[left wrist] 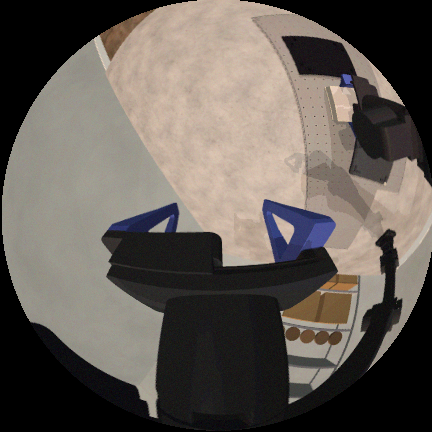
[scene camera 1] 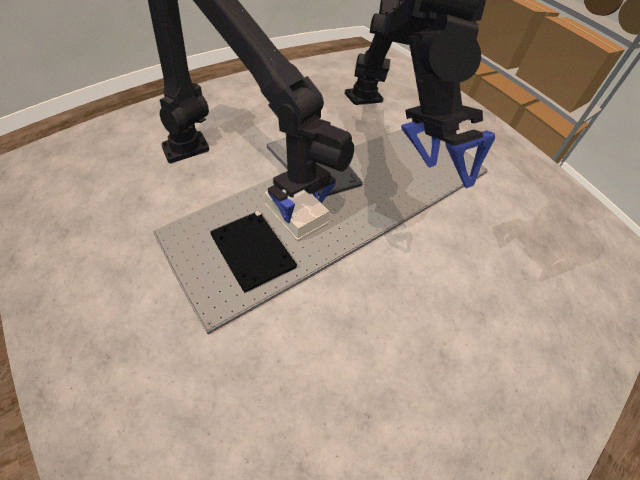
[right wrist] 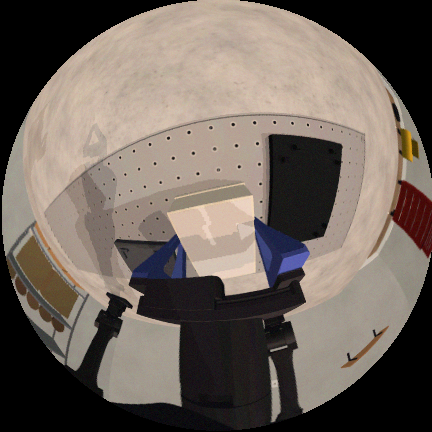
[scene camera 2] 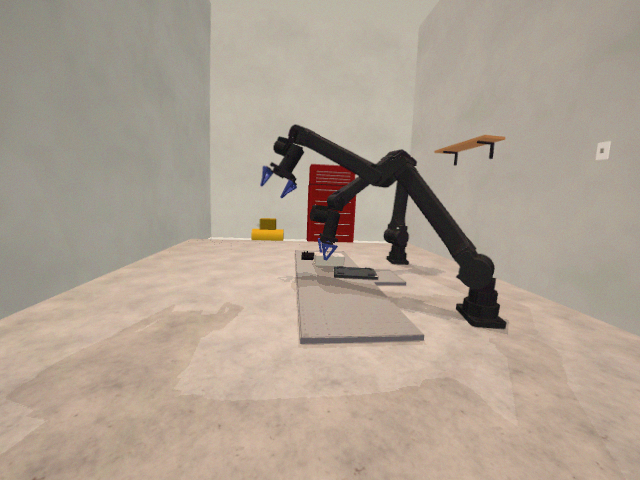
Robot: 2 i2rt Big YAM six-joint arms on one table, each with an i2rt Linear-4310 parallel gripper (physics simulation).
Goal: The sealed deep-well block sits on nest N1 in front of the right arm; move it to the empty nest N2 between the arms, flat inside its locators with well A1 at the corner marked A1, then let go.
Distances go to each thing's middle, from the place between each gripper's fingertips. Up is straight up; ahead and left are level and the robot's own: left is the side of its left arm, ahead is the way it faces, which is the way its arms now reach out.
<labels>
Right now my right hand is 2 cm past the cream deep-well block (scene camera 1: pixel 309 215) and 1 cm above it.
Now: left hand 250 mm past the cream deep-well block, 80 mm to the left of it and 280 mm above it.
</labels>
